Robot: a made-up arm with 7 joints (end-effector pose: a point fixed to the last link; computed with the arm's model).
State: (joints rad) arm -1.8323 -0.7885 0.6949 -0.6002 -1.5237 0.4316 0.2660
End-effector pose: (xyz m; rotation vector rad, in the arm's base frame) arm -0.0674 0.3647 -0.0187 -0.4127 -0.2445 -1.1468
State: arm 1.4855 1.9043 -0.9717 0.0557 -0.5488 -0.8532 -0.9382
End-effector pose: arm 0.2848 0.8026 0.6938 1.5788 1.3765 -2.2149
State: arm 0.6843 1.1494 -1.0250 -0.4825 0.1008 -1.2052 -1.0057
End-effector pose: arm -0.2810 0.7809 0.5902 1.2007 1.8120 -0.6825
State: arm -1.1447 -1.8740 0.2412 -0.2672 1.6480 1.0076 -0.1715
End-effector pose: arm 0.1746 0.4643 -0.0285 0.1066 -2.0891 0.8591
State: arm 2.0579 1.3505 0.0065 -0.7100 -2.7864 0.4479 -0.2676
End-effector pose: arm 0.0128 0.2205 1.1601 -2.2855 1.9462 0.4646
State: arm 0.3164 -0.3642 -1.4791 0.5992 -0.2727 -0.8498 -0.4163
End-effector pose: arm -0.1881 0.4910 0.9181 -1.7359 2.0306 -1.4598
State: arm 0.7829 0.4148 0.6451 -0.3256 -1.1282 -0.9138 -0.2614
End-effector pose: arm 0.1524 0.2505 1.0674 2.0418 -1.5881 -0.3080
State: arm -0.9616 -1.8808 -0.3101 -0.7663 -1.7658 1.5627 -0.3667
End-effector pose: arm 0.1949 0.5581 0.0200 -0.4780 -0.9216 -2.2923
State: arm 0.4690 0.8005 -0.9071 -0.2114 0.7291 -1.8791 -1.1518
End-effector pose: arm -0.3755 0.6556 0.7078 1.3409 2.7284 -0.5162
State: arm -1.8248 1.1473 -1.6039 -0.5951 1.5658 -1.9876 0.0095
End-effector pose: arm -0.2345 -0.3447 0.3923 1.8175 -1.5526 -0.5304
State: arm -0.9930 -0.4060 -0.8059 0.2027 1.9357 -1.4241 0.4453
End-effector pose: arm -0.3487 0.6373 0.6498 -0.1256 -2.1220 -0.6690
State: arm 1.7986 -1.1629 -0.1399 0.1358 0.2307 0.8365 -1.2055
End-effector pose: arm 0.2945 -0.2783 0.5533 0.7666 0.6676 2.1841
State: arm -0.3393 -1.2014 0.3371 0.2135 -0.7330 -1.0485 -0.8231
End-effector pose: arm 0.4388 0.6616 0.4022 1.7953 -0.5138 -0.5875
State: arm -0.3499 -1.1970 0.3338 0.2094 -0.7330 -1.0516 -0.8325
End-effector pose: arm 0.4354 0.6649 0.4013 1.7969 -0.5185 -0.5659
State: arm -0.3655 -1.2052 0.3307 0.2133 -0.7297 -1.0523 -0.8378
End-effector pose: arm 0.4314 0.6668 0.3926 1.7877 -0.5149 -0.5595
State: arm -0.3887 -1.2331 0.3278 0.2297 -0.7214 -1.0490 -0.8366
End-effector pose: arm 0.4265 0.6662 0.3716 1.7611 -0.4994 -0.5770
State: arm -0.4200 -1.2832 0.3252 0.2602 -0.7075 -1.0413 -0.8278
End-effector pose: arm 0.4199 0.6613 0.3372 1.7138 -0.4720 -0.6214
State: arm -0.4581 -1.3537 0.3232 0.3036 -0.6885 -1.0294 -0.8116
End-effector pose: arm 0.4107 0.6505 0.2910 1.6448 -0.4361 -0.6901
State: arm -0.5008 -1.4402 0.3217 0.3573 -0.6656 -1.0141 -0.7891
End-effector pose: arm 0.3980 0.6325 0.2369 1.5562 -0.3968 -0.7773
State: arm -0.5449 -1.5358 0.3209 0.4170 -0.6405 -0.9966 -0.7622
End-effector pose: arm 0.3817 0.6072 0.1801 1.4535 -0.3594 -0.8746
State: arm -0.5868 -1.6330 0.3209 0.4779 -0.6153 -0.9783 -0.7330
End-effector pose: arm 0.3624 0.5763 0.1263 1.3447 -0.3273 -0.9741
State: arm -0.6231 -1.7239 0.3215 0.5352 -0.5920 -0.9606 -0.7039
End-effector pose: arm 0.3423 0.5431 0.0801 1.2398 -0.3025 -1.0680
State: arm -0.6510 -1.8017 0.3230 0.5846 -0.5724 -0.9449 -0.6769
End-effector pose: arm 0.3235 0.5120 0.0442 1.1480 -0.2843 -1.1506
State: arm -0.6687 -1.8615 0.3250 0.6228 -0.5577 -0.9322 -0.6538
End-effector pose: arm 0.3084 0.4870 0.0194 1.0768 -0.2708 -1.2176
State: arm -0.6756 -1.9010 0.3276 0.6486 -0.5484 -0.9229 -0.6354
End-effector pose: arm 0.2984 0.4705 0.0050 1.0300 -0.2599 -1.2680
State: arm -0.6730 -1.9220 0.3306 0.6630 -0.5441 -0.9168 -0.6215
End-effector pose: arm 0.2937 0.4626 -0.0012 1.0062 -0.2501 -1.3033
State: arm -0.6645 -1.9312 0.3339 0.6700 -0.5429 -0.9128 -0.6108
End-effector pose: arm 0.2926 0.4602 -0.0026 0.9970 -0.2409 -1.3287
